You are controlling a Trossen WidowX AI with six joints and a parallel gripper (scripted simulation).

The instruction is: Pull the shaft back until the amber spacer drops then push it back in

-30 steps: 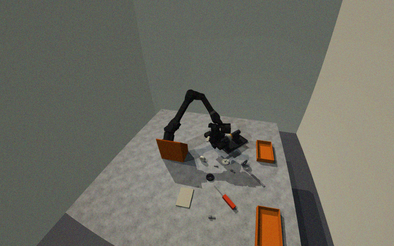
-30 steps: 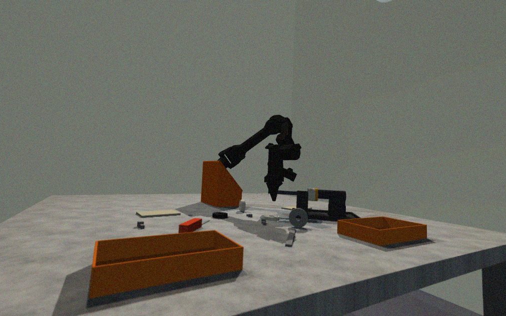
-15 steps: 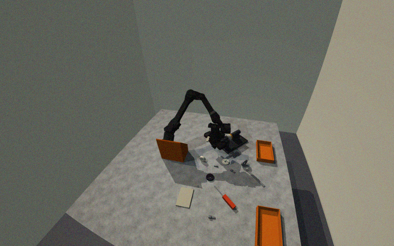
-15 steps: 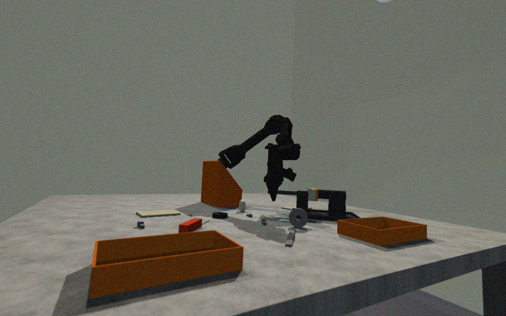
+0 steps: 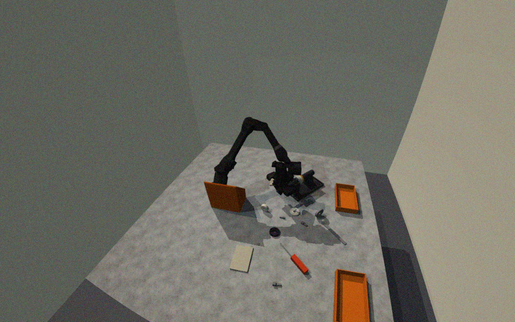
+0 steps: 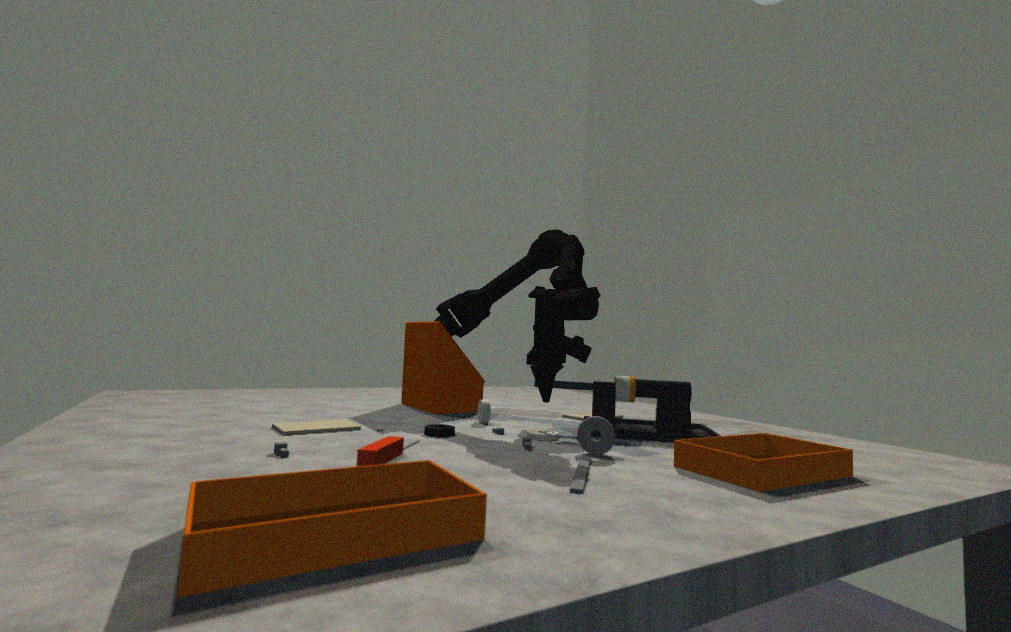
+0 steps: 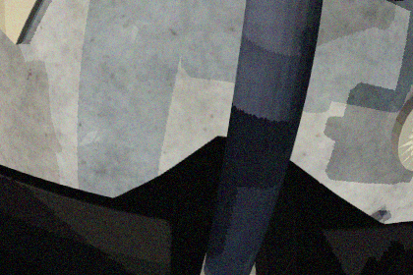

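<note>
My gripper tip is 4 cm short of the dark shaft, 5 cm to the right of it and 3 cm below it. Round my gripper tip: amber spacer: 11 cm ahead, 12 cm to the left, 3 cm above; white spacer: 9 cm ahead, 10 cm to the left, 3 cm above; white ring: 10 cm ahead, 8 cm to the right, 4 cm below.
</note>
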